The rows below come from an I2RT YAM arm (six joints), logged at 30 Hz.
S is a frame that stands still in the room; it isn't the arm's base.
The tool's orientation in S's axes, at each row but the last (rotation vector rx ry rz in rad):
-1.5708 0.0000 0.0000
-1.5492 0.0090 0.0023
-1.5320 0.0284 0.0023
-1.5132 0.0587 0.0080
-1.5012 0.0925 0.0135
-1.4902 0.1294 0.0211
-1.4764 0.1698 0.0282
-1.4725 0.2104 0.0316
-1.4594 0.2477 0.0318
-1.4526 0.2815 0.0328
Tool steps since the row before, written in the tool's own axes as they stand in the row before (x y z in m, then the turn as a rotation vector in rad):
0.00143 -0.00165 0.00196 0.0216 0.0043 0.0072
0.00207 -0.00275 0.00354 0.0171 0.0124 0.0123
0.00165 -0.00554 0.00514 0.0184 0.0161 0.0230
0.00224 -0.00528 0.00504 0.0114 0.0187 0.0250
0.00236 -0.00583 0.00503 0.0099 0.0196 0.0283
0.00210 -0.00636 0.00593 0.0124 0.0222 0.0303
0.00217 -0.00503 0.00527 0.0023 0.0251 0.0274
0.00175 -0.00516 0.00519 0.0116 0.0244 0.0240
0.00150 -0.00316 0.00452 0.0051 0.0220 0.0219
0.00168 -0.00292 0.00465 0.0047 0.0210 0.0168
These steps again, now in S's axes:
0.00143 0.00196 0.00165 0.0216 0.0072 -0.0043
0.00211 0.00347 0.00281 0.0171 0.0125 -0.0123
0.00184 0.00489 0.00570 0.0185 0.0233 -0.0156
0.00263 0.00465 0.00545 0.0114 0.0257 -0.0177
0.00300 0.00449 0.00597 0.0101 0.0291 -0.0183
0.00312 0.00524 0.00655 0.0124 0.0311 -0.0210
0.00327 0.00456 0.00513 0.0018 0.0294 -0.0228
0.00312 0.00442 0.00523 0.0107 0.0250 -0.0239
0.00267 0.00389 0.00322 0.0044 0.0235 -0.0205
0.00297 0.00395 0.00292 0.0034 0.0184 -0.0199

